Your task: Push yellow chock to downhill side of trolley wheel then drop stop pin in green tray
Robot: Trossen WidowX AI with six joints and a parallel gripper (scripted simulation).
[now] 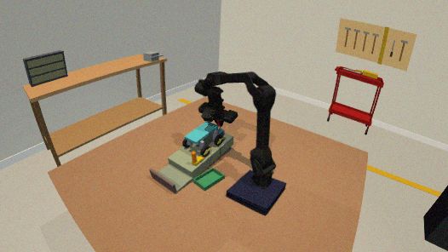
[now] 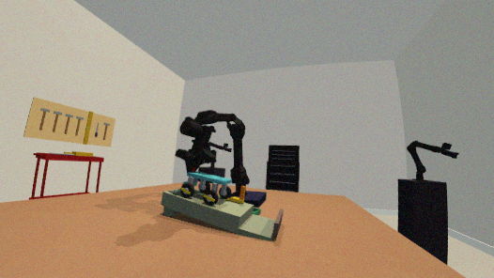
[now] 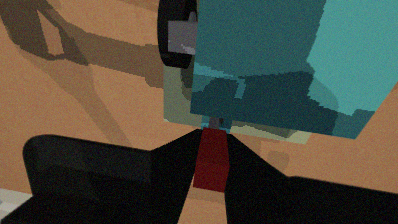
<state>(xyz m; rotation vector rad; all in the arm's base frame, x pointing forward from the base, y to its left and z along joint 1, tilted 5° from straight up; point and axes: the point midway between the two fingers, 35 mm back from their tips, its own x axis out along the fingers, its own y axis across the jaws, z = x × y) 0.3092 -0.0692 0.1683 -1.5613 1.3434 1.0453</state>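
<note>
My gripper tip is 200 mm to the right of the green tray, 150 mm above it and 130 mm past it. The rest, counted from my gripper tip: ramp 110 mm to the left, 100 mm below, 10 mm ahead; red-headed stop pin right at my gripper tip; trolley 100 mm to the left, 30 mm below, 10 mm ahead.
</note>
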